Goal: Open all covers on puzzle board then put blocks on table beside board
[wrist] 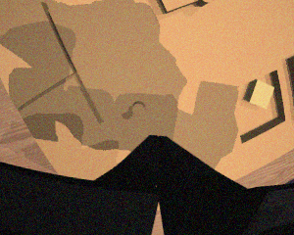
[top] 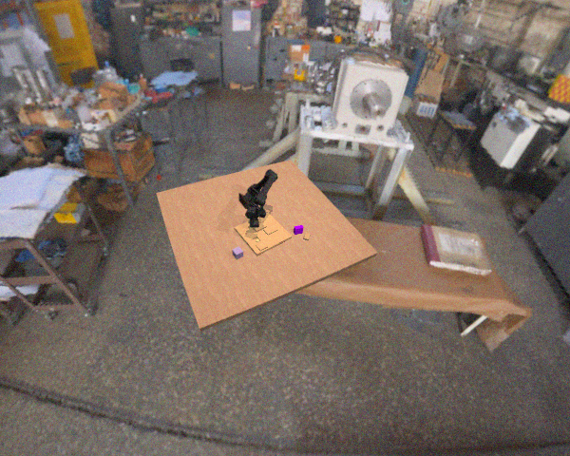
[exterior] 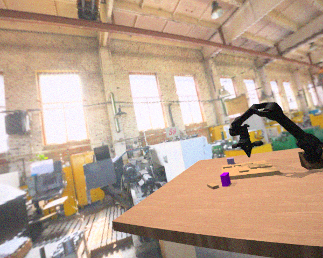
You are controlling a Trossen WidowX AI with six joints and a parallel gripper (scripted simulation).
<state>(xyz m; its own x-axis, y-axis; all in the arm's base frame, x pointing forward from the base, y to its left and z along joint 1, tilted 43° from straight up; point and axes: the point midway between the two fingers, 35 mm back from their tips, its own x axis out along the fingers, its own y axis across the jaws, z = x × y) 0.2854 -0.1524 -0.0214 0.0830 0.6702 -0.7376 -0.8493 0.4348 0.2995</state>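
The tan puzzle board is 5 cm ahead of my gripper tip, 3 cm to the left of it and 6 cm below it. The rest, counted from my gripper tip: lilac block 11 cm ahead, 20 cm to the right, 5 cm below; magenta block 18 cm ahead, 27 cm to the left, 5 cm below.
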